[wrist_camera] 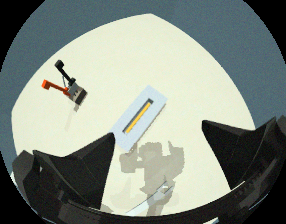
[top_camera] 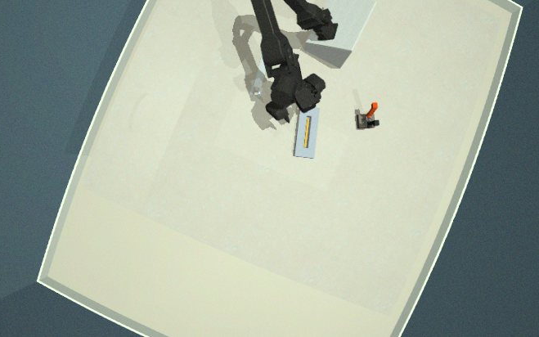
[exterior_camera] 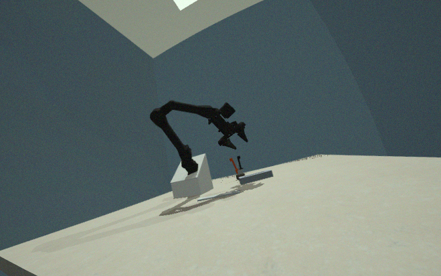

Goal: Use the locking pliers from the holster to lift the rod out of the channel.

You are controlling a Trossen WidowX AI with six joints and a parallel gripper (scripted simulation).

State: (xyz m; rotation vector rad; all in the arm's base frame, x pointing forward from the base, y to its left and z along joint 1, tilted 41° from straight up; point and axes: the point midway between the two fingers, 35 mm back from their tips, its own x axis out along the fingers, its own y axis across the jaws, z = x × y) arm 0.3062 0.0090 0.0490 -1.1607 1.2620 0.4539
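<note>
Now: gripper tip 240 mm to the right of the orange handle, 100 mm past it and 100 mm above it. From my gripper tip the other things lie so: flat pale grey wrench-like tool (200 mm below, 170 mm to the right, 110 mm behind); grey channel block (180 mm below, 50 mm to the left, 30 mm ahead); thin yellow rod (190 mm below, 50 mm to the left, 30 mm ahead).
</note>
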